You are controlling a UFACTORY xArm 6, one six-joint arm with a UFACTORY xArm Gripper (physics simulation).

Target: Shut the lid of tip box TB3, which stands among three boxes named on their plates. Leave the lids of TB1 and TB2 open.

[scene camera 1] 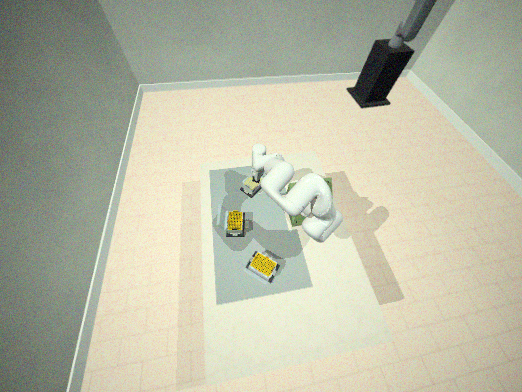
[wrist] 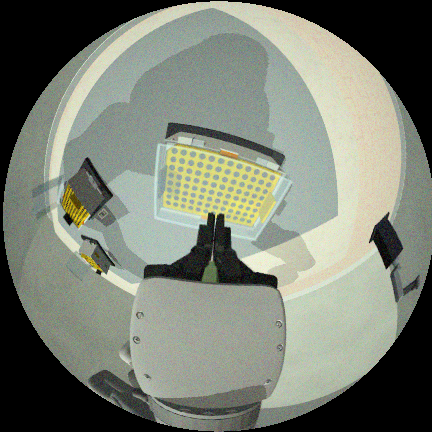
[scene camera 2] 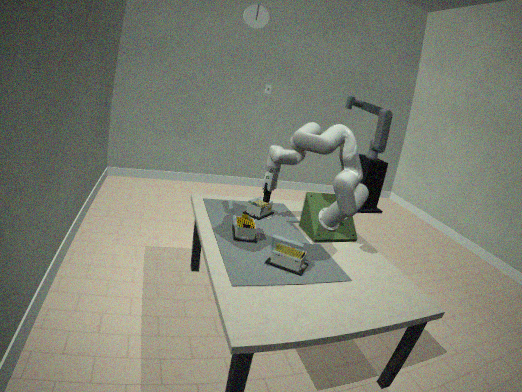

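Pixels of known places: gripper, fingertip midpoint: [scene camera 1: 257, 181] [wrist: 214, 222] [scene camera 2: 265, 201]; arm's base, link origin: [scene camera 1: 307, 206] [scene camera 2: 328, 219].
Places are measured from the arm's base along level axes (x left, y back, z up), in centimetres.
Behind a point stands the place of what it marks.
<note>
The far tip box [scene camera 1: 250, 185] {y -29.9, x -22.7, z -1.1 cm} [scene camera 2: 258, 209] {y -30.3, x -20.7, z -4.0 cm} [wrist: 220, 185] {y -28.2, x -28.0, z -1.1 cm} has a clear lid lying over its yellow tip rack; whether it is fully seated I cannot tell. My gripper [scene camera 1: 256, 179] {y -25.1, x -24.8, z -1.1 cm} [scene camera 2: 267, 200] {y -25.1, x -24.8, z -1.1 cm} [wrist: 214, 222] {y -25.1, x -24.8, z -1.1 cm} is shut and empty, its tips at the lid's edge on the wrist side; contact is unclear. The middle box [scene camera 1: 235, 220] {y -43.5, x -2.1, z -3.1 cm} [scene camera 2: 245, 228] {y -45.6, x 3.4, z -2.2 cm} [wrist: 77, 202] {y -41.7, x -7.4, z -2.3 cm} and the near box [scene camera 1: 263, 264] [scene camera 2: 287, 257] {y -37.6, x 30.8, z -2.3 cm} [wrist: 96, 256] {y -33.1, x 20.8, z -5.0 cm} have bare yellow racks and raised clear lids. The name plates are not readable, so I cannot tell which box is TB3.
The boxes stand on a grey-blue mat [scene camera 1: 230, 285] {y -52.6, x 30.8, z -8.8 cm} [scene camera 2: 250, 270] {y -50.8, x 28.7, z -8.8 cm} on a pale table [scene camera 1: 300, 330] {y -23.7, x 58.4, z -9.1 cm} [scene camera 2: 300, 315] {y -43.2, x 57.2, z -9.1 cm}. The green arm base [scene camera 1: 295, 218] {y -8.4, x 4.3, z -4.3 cm} [scene camera 2: 312, 220] {y -9.7, x 0.0, z -0.6 cm} stands beside the mat. A black pedestal [scene camera 1: 380, 72] [scene camera 2: 373, 182] [wrist: 387, 240] with a grey arm stands beyond the table.
</note>
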